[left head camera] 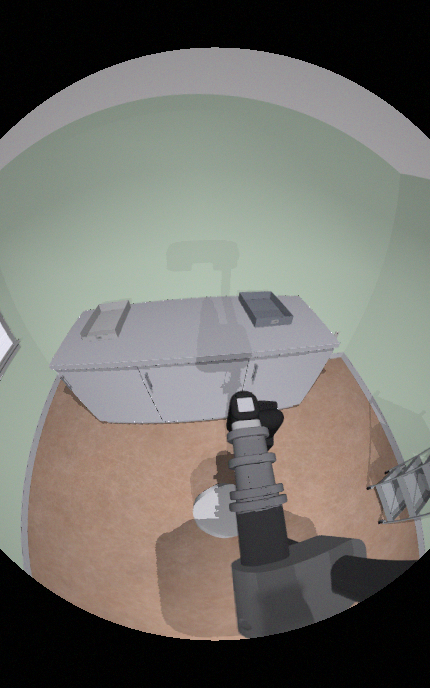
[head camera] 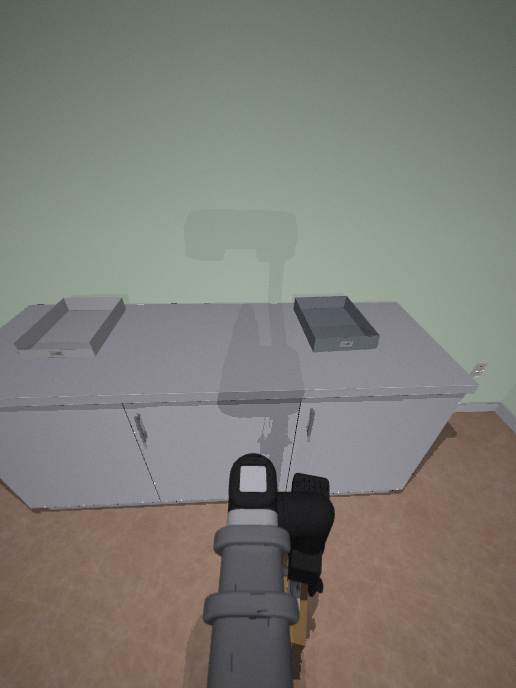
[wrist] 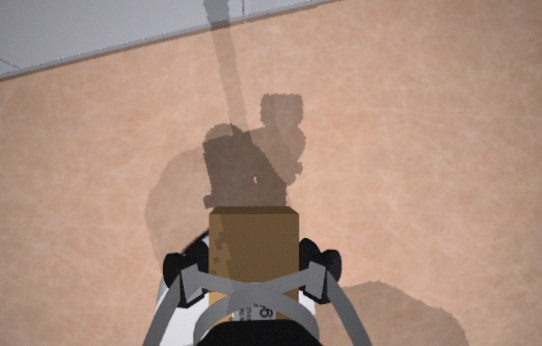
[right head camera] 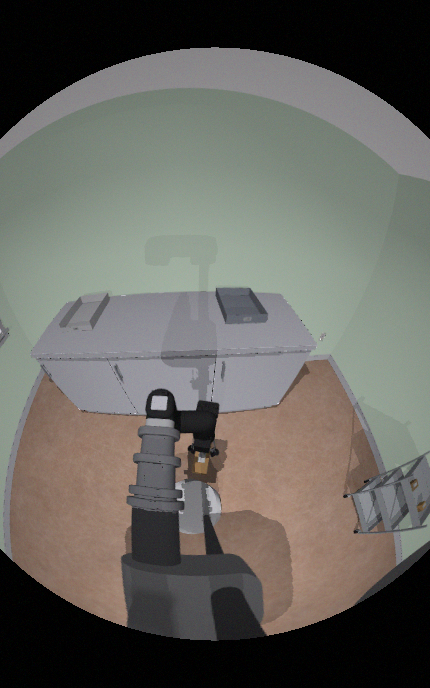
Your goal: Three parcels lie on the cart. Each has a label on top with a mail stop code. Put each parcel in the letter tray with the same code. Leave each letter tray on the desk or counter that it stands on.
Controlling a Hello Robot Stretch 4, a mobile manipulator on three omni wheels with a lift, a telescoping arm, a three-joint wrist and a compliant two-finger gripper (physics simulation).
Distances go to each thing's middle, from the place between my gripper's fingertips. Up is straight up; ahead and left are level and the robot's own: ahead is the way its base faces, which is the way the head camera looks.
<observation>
The grey letter tray (head camera: 333,323) lies 85 cm ahead of my hand, 24 cm to the right of it and 13 cm above it.
</observation>
